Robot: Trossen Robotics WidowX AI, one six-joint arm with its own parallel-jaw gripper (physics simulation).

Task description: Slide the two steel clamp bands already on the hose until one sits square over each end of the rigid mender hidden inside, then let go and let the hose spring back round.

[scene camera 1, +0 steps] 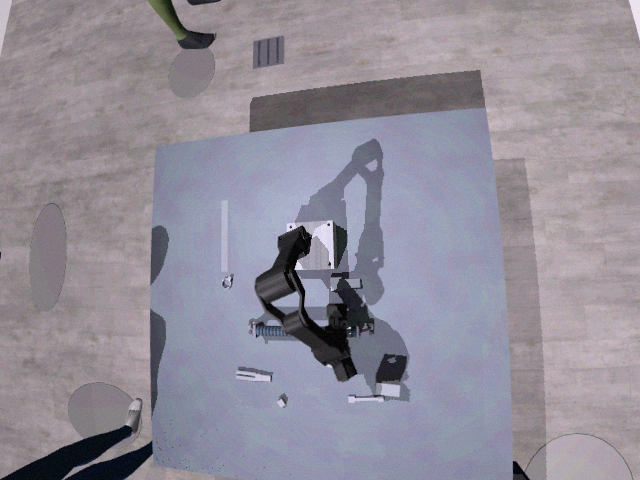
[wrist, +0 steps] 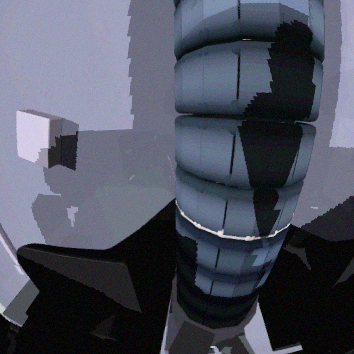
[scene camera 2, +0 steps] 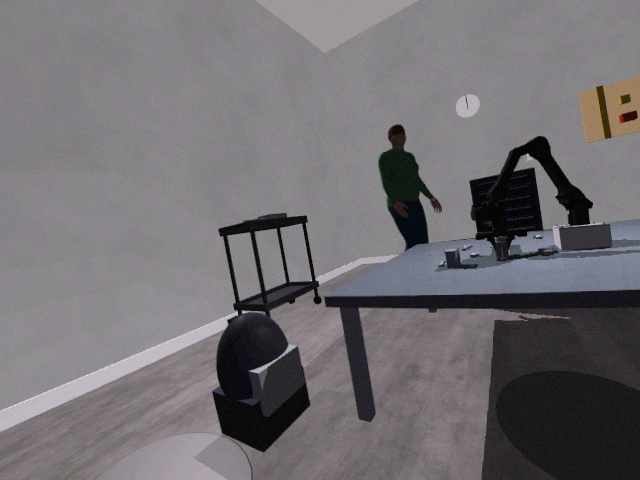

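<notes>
The ribbed blue-grey hose (scene camera 1: 273,331) (wrist: 245,85) lies across the table between end supports. My gripper (scene camera 1: 343,330) (wrist: 206,203) (scene camera 2: 501,248) is low over its right part, with a dark finger on each side of the hose, and is shut on the hose. The arm hides the hose's middle in scene camera 1. A steel piece (scene camera 1: 355,331) shows on the hose just right of my gripper; it looks like a clamp band. Steel also shows low in the wrist view, but whether a band is between the fingers cannot be told. The other band and the hidden mender cannot be made out.
Supports stand at the hose's left end (scene camera 1: 252,329) and right end (scene camera 1: 370,325). A white block (wrist: 33,137) lies beside the hose. In front are a slotted piece (scene camera 1: 253,375), a small cube (scene camera 1: 282,400), a bar (scene camera 1: 366,398) and a pale block (scene camera 1: 388,389).
</notes>
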